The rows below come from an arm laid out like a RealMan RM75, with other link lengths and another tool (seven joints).
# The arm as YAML. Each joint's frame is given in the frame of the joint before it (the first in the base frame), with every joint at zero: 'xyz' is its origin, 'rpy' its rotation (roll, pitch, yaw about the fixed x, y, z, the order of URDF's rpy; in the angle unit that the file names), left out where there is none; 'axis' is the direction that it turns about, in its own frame. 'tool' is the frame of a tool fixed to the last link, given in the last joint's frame.
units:
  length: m
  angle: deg
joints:
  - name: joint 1
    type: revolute
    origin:
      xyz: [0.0, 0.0, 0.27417]
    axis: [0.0, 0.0, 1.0]
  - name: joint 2
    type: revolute
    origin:
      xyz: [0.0, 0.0, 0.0]
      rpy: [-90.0, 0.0, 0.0]
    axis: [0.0, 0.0, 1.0]
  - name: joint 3
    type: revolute
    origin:
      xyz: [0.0, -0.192, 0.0]
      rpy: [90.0, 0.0, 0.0]
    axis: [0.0, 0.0, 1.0]
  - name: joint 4
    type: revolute
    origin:
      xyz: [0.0, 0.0, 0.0]
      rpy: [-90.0, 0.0, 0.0]
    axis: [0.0, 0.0, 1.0]
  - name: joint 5
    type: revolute
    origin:
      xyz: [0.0, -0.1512, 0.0]
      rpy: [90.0, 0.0, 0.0]
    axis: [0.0, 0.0, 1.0]
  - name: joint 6
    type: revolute
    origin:
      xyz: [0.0, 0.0, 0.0]
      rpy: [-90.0, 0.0, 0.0]
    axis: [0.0, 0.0, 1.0]
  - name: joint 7
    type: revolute
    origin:
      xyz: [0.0, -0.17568, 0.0]
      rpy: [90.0, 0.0, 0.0]
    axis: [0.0, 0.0, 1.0]
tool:
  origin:
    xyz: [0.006, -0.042, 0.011]
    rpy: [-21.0, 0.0, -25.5]
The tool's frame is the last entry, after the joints.
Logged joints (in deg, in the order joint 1, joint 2, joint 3, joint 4, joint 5, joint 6, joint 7), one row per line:
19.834 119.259 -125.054 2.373 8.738 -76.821 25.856
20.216 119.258 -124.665 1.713 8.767 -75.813 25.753
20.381 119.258 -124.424 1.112 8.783 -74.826 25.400
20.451 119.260 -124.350 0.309 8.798 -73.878 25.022
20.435 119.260 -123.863 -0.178 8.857 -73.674 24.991
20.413 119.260 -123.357 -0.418 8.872 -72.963 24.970
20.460 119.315 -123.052 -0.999 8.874 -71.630 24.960
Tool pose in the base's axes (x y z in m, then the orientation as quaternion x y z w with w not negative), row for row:
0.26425 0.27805 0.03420 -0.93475 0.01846 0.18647 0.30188
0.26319 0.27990 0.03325 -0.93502 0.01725 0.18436 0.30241
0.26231 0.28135 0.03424 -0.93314 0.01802 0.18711 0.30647
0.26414 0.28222 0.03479 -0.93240 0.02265 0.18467 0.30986
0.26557 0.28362 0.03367 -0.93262 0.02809 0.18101 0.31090
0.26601 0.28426 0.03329 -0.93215 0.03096 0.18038 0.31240
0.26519 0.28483 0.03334 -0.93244 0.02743 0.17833 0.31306
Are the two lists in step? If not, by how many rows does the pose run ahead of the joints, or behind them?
The pose runs 2 rows ahead of the joints: the pose in row i belongs to the joints in row i + 2.
